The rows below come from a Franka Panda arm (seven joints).
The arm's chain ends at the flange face. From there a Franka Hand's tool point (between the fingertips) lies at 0.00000 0.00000 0.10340 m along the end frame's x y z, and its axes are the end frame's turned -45 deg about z.
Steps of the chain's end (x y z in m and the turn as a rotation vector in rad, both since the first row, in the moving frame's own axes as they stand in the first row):
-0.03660, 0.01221, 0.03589, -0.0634, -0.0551, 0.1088
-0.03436, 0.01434, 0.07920, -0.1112, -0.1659, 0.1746
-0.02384, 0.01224, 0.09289, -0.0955, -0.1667, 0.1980
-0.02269, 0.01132, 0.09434, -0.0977, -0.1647, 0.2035
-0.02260, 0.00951, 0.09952, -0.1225, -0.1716, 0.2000
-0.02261, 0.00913, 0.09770, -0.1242, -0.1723, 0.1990
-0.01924, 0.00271, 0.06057, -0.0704, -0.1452, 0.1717
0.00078, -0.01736, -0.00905, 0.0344, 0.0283, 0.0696
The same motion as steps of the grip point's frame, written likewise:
-0.04318, -0.01711, 0.03553, -0.0059, -0.0838, 0.1088
-0.05411, -0.01987, 0.07715, 0.0387, -0.1959, 0.1746
-0.04393, -0.01523, 0.09099, 0.0503, -0.1854, 0.1980
-0.04249, -0.01481, 0.09246, 0.0474, -0.1855, 0.2035
-0.04355, -0.01493, 0.09724, 0.0347, -0.2080, 0.2000
-0.04347, -0.01514, 0.09538, 0.0340, -0.2097, 0.1990
-0.03067, -0.01845, 0.05923, 0.0529, -0.1525, 0.1717
0.01742, -0.01201, -0.00915, 0.0043, 0.0443, 0.0696

